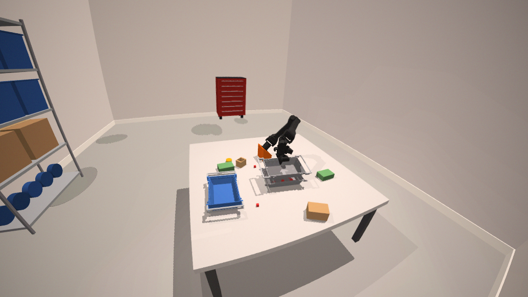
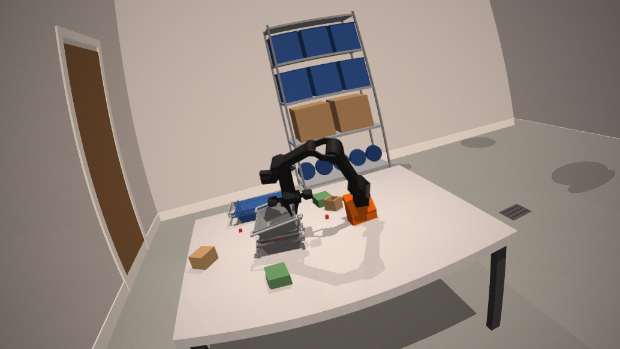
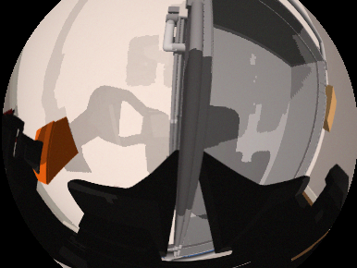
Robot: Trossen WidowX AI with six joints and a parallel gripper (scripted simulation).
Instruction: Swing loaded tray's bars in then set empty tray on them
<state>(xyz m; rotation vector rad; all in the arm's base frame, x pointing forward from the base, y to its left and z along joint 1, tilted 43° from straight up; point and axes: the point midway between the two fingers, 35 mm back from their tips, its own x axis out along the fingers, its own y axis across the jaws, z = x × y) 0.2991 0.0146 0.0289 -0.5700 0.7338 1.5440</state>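
Now: gripper tip 80 mm short of the grey plastic tray, 10 mm to the left of it and 20 mm below it. Round my gripper tip: red cube: 280 mm ahead, 250 mm to the right, 90 mm below.
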